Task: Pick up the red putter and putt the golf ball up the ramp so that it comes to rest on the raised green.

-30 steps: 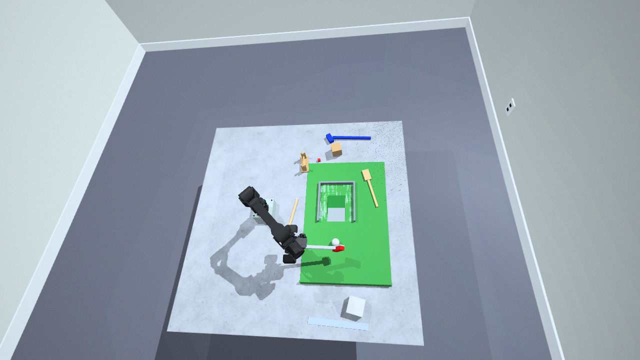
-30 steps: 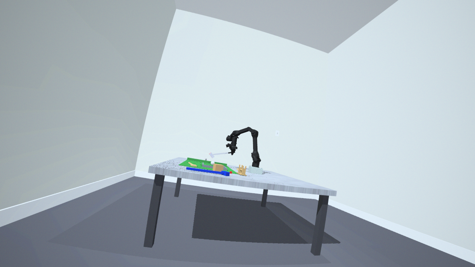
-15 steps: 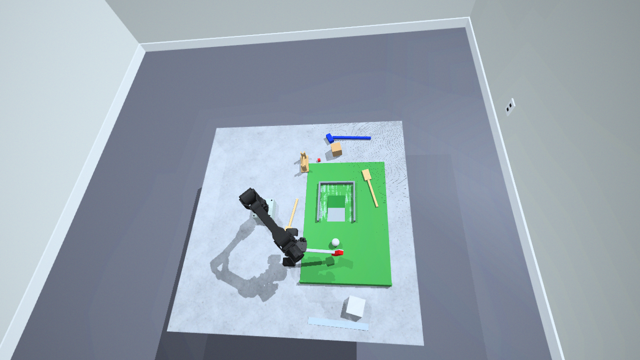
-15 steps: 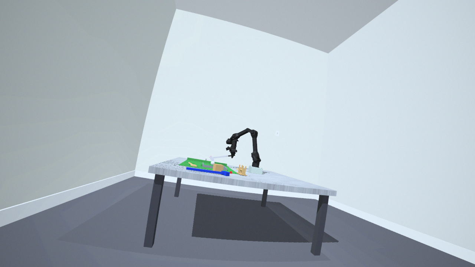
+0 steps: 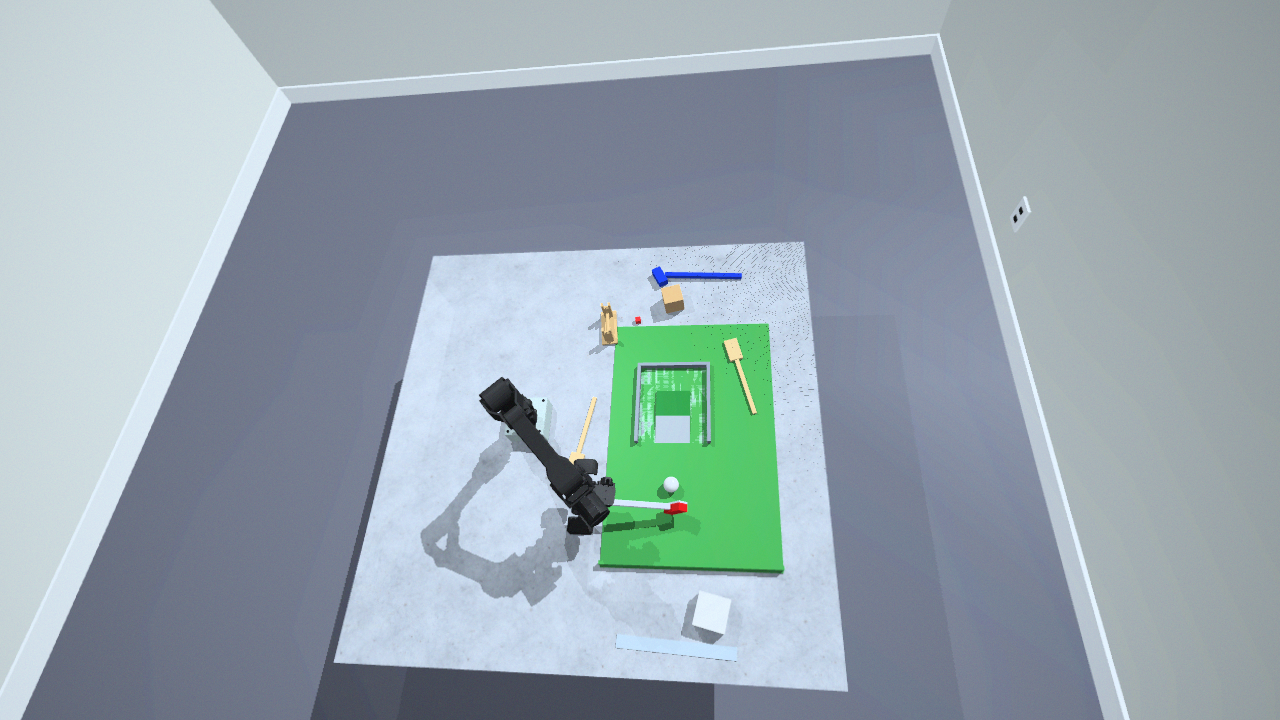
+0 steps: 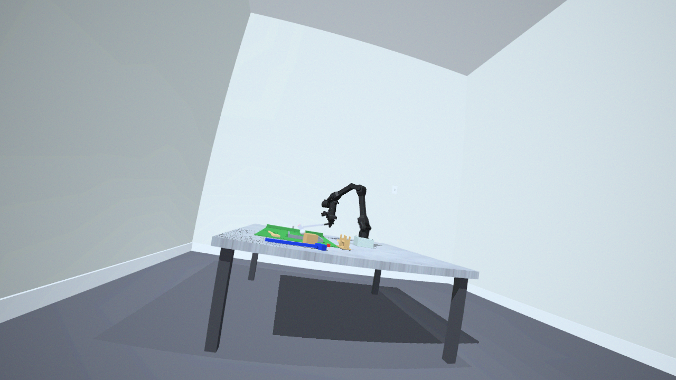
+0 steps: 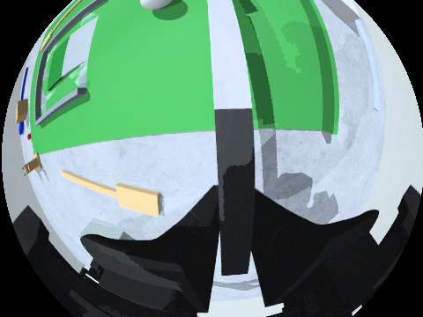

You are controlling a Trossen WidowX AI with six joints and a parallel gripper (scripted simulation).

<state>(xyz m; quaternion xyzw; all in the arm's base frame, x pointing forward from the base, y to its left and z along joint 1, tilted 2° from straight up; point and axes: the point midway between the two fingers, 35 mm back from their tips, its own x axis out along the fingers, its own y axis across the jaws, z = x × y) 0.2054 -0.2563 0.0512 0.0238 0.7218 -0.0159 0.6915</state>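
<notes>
Now: the red putter 120 mm ahead of my gripper tip and 10 mm below it. The rest, counted from my gripper tip: green mat (270 mm ahead, 200 mm to the left, 90 mm below); white cube (310 mm ahead, 270 mm to the right, 60 mm below); white golf ball (220 mm ahead, 60 mm to the left, 60 mm below).
</notes>
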